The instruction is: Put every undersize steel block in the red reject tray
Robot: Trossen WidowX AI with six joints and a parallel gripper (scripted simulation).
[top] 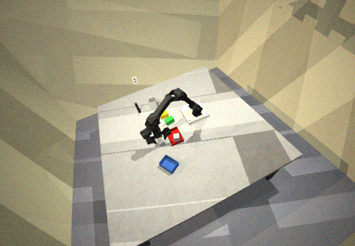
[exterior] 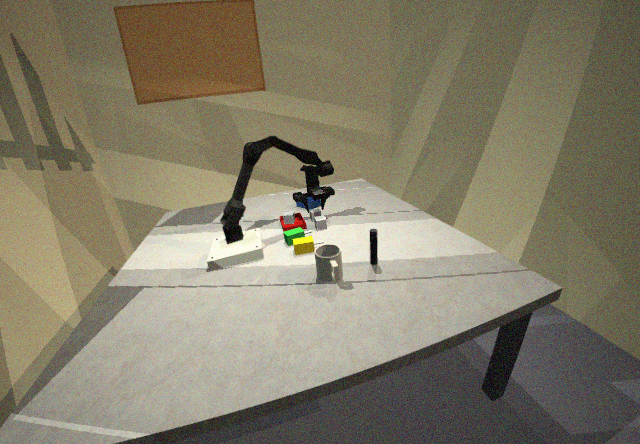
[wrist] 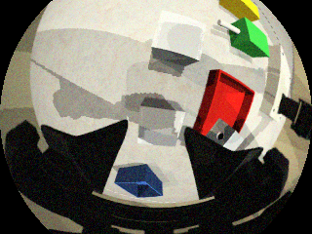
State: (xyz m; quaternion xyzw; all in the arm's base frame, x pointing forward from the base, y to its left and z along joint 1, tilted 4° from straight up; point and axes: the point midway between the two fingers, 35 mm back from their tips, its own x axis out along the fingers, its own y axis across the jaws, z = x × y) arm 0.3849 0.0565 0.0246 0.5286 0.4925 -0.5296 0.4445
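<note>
The red reject tray is 12 cm behind my gripper tip and 3 cm below it. Also, from my gripper tip: green GO gauge 13 cm behind, 15 cm to the right, 2 cm below; blue tray 4 cm ahead, 19 cm to the left, 3 cm below; steel block 2 cm behind, 10 cm to the right, 2 cm below.
</note>
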